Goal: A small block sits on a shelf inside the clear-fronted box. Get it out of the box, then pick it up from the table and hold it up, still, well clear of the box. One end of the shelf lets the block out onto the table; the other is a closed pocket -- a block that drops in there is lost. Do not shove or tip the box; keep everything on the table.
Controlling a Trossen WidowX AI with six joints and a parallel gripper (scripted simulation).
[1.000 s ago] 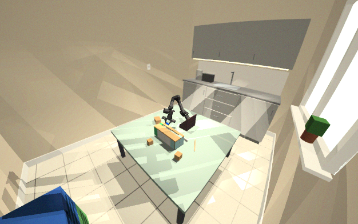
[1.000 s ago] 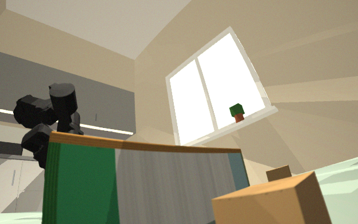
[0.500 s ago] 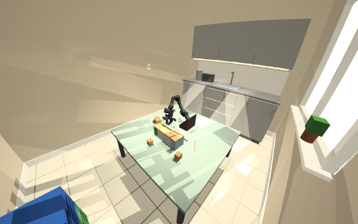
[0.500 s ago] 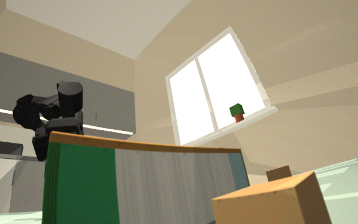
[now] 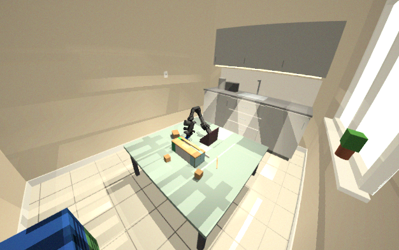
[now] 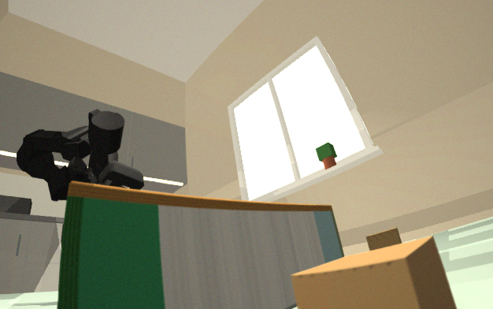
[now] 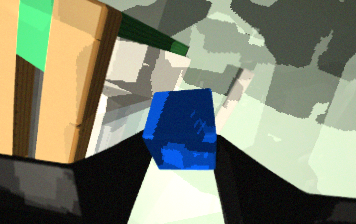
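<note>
My gripper tip is now 1 cm to the left of the small blue block and 1 cm below it. Round my gripper tip: thin stick: 44 cm to the left, 9 cm below, 3 cm ahead; box: 13 cm to the left, 10 cm ahead, 3 cm below.
</note>
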